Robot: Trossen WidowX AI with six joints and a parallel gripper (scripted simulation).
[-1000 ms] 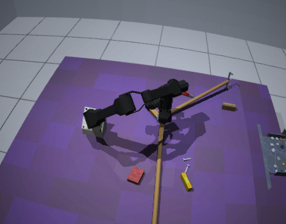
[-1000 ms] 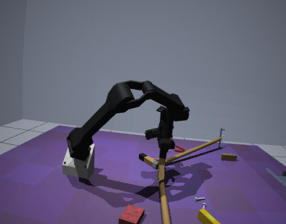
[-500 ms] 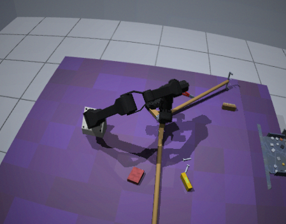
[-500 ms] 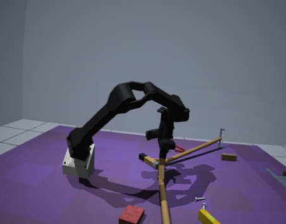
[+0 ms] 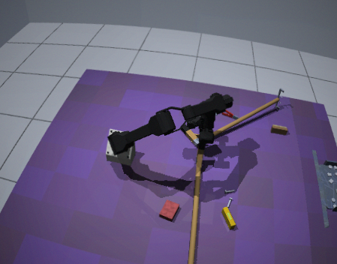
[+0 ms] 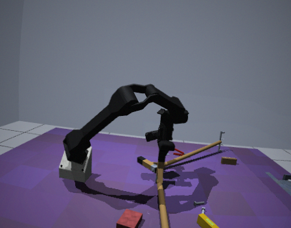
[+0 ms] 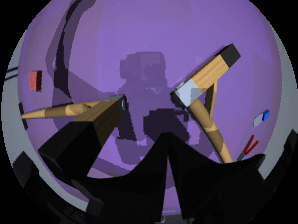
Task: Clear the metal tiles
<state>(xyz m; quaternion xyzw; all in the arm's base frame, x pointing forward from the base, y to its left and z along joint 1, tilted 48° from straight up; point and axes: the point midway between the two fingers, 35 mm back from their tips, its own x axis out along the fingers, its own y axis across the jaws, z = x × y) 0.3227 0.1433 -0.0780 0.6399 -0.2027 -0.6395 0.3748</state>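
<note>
Right now my gripper tip is 60 mm short of the long scraper, 340 mm to the left of it and 20 mm above it. From my gripper tip the other things lie so: red block 40 mm behind, 360 mm to the right, 70 mm below; yellow block 200 mm ahead, 320 mm to the right, 60 mm below; blue item 20 mm behind, 310 mm to the left, 80 mm below.
</note>
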